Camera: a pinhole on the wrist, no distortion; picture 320 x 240 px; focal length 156.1 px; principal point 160.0 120.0 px. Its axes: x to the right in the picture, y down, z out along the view. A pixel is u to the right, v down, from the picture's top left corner.
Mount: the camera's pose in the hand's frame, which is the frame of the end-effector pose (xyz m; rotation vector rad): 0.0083 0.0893 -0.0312 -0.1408 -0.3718 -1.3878
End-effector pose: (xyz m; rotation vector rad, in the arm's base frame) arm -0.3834 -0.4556 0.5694 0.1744 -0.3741 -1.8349
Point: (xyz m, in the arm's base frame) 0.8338 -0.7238 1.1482
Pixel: outside the picture
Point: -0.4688 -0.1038 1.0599
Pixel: 226 57
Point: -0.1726 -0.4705 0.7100
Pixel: 35 114
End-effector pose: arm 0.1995 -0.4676 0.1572 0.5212 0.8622 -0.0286
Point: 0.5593 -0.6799 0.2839
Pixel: 287 173
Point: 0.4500 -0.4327 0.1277
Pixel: outside the picture
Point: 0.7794 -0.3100 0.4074
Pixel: 140 217
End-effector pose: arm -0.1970 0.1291 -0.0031 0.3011 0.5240 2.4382
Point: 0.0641 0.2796 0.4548
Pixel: 256 109
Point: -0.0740 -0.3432 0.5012
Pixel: 74 57
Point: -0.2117 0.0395 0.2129
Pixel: 151 124
